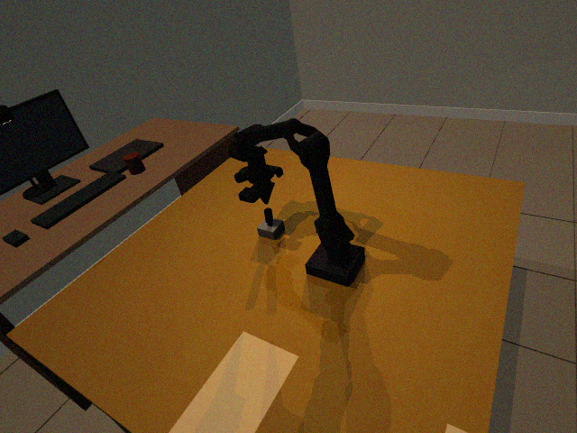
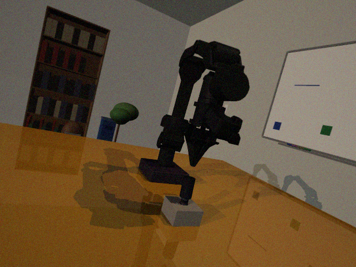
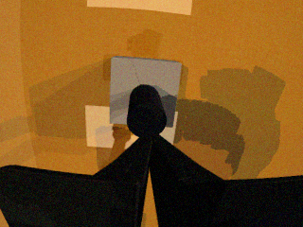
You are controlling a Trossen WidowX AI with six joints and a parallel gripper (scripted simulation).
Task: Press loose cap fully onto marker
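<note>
Right now the marker cap is 5 cm below my gripper tip. Round my gripper tip: holder block (11 cm below).
</note>
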